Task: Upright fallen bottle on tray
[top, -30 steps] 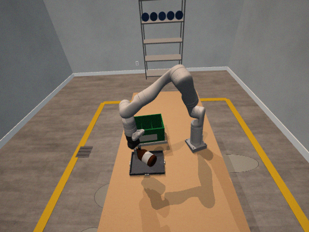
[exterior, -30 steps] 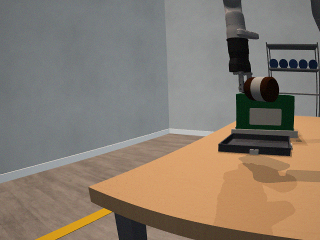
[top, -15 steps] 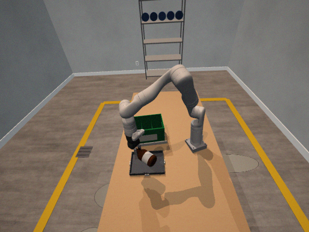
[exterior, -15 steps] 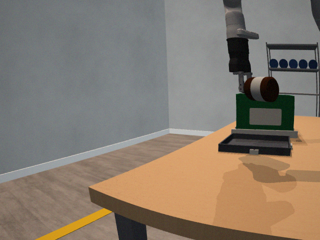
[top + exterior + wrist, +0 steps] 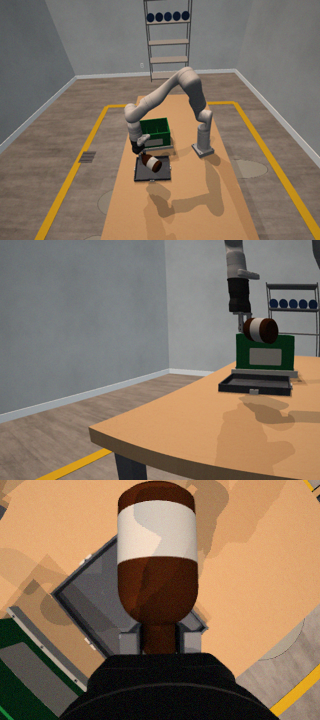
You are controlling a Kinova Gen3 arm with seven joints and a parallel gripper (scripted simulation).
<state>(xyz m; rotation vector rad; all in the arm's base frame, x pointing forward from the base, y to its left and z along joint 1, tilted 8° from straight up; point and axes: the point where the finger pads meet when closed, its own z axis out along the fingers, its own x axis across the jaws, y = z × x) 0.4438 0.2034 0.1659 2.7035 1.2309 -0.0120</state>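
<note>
The brown bottle lies 40 mm behind my hand, 30 mm to the left of it and 10 mm below it. Round my hand: green crate 310 mm to the right, 120 mm below, 60 mm behind; dark tray 190 mm below, 50 mm behind, 30 mm to the right.
</note>
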